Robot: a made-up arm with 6 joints.
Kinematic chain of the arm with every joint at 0, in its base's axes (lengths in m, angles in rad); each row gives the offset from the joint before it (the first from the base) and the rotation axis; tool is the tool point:
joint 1: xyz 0 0 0.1 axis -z
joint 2: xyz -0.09 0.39 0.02 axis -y
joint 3: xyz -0.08 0 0.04 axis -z
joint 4: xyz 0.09 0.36 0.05 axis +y
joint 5: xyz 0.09 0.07 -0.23 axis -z
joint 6: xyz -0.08 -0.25 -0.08 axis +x
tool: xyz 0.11 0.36 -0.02
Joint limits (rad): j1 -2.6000..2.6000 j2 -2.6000..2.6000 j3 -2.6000..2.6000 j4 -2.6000..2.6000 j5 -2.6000..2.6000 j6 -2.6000..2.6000
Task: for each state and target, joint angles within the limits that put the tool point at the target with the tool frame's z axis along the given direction. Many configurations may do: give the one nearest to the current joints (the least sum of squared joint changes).
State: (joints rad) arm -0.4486 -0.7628 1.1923 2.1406 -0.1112 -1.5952
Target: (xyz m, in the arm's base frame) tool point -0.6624 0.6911 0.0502 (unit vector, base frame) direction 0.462 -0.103 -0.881
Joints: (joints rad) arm -1.0720 -0.9806 1.4869 2.0732 0.1094 -0.8759
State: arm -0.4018 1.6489 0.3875 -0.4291 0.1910 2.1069
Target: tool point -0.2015 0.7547 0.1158 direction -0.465 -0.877 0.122
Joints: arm 0.1121 1.8590 -0.2132 -0.5095 -0.1780 1.3030
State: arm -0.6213 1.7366 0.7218 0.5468 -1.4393 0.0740
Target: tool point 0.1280 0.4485 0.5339 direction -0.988 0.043 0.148
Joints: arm -0.4758 1.4884 1.2957 -0.1215 -1.0271 -0.4122
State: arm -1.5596 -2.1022 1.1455 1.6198 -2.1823 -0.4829
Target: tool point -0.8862 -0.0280 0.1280 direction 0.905 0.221 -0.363
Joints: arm -1.5757 -1.4171 0.9116 1.5594 -2.6000 -0.2902
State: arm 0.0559 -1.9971 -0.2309 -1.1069 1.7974 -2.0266
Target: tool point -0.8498 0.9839 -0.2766 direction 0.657 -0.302 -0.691
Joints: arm -0.4598 -1.7616 -0.2418 -1.5066 2.4204 -1.9849
